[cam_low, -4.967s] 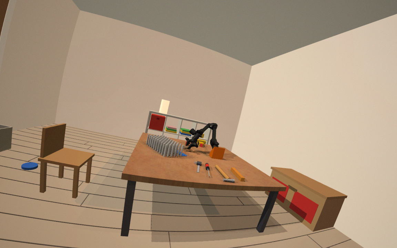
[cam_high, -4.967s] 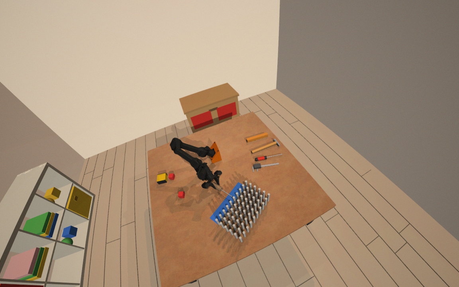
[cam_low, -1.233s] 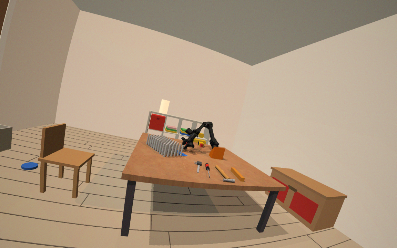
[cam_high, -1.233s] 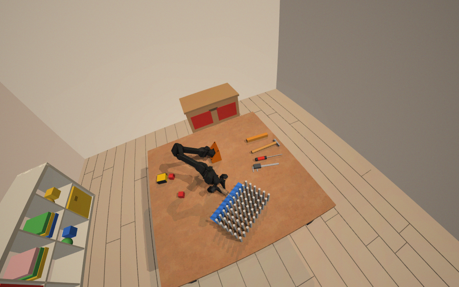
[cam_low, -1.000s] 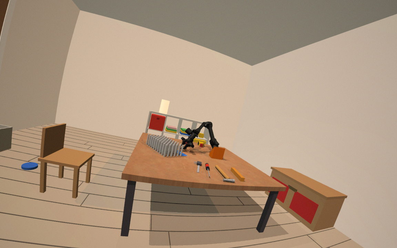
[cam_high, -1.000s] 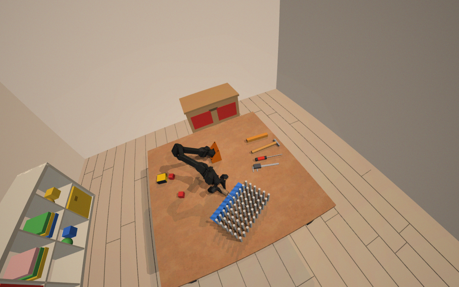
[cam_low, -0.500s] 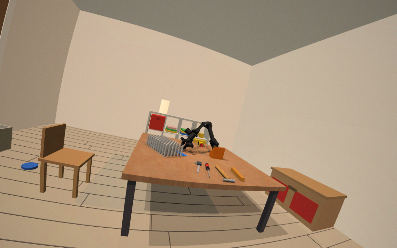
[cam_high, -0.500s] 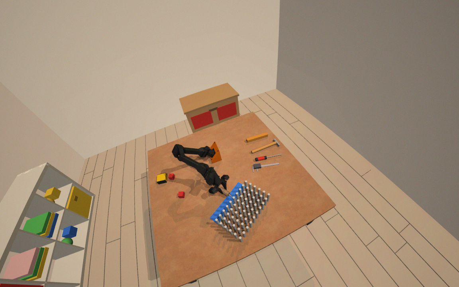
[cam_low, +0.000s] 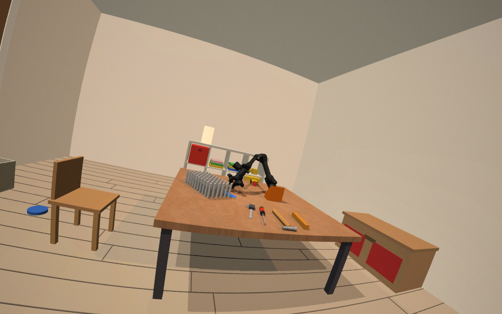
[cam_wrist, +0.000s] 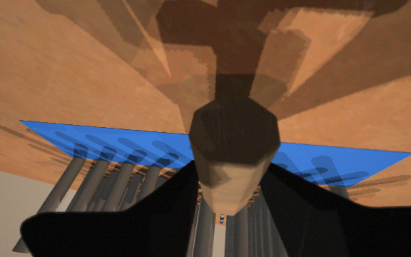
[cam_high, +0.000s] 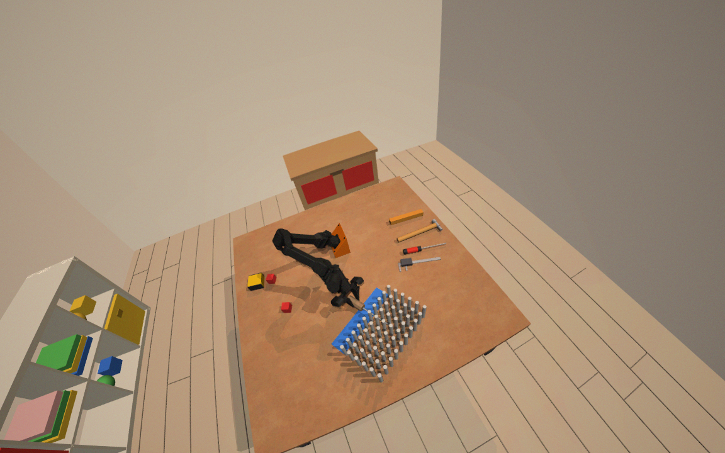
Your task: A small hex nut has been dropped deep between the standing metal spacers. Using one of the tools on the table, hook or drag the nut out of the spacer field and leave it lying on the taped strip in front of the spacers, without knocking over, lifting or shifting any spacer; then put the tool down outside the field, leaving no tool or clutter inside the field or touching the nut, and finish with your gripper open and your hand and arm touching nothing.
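The blue taped strip lies 70 mm ahead of my gripper tip and 30 mm below it. Also, from my gripper tip: yellow block 480 mm to the right, 370 mm behind, 10 mm below; then hook tool 90 mm ahead, 50 mm to the left; then orange bar 500 mm to the left, 430 mm behind, 20 mm below.
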